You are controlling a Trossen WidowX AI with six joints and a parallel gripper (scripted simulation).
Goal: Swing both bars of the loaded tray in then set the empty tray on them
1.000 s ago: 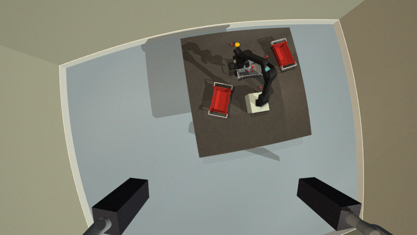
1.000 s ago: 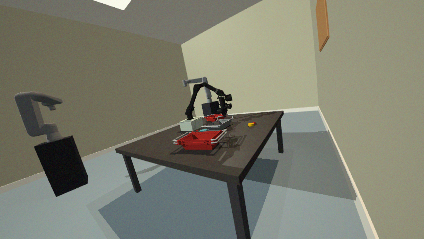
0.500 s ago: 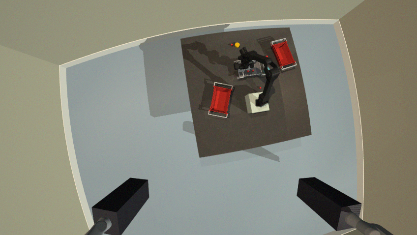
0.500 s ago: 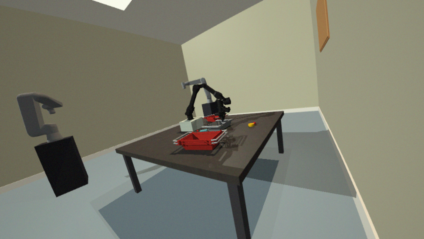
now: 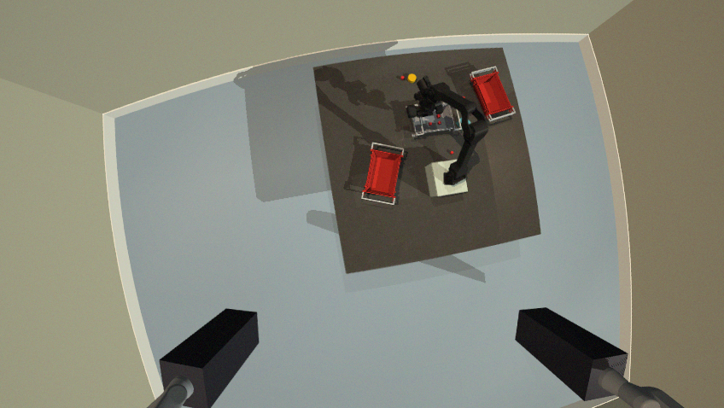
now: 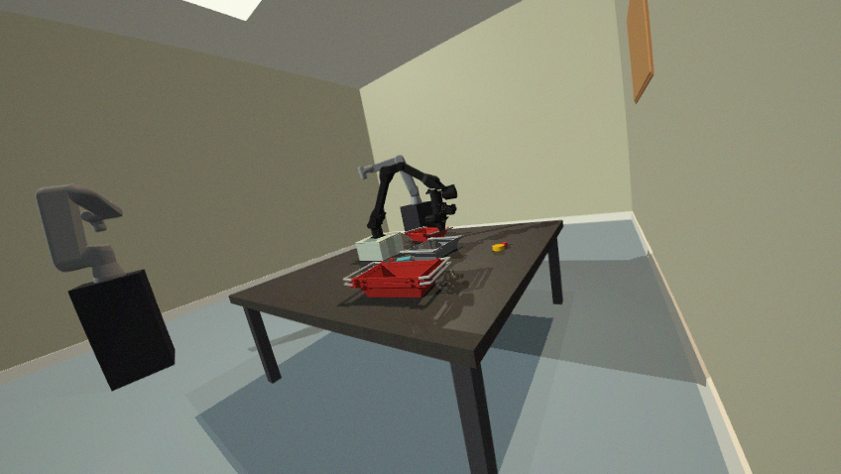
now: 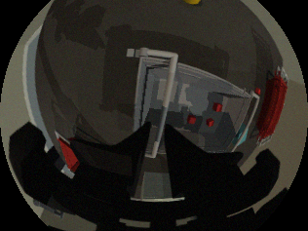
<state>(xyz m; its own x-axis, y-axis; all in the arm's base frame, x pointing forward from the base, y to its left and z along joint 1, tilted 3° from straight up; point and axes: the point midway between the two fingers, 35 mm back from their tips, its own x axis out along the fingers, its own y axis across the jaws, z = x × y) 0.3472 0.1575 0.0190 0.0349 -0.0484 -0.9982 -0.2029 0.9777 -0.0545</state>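
My gripper tip is now 20 mm short of the teal cube, 290 mm to the left of it and 70 mm above it. The rest, counted from my gripper tip: yellow piece: 290 mm ahead, 20 mm to the left, 80 mm below; then red tray: 320 mm behind, 200 mm to the left, 50 mm below.
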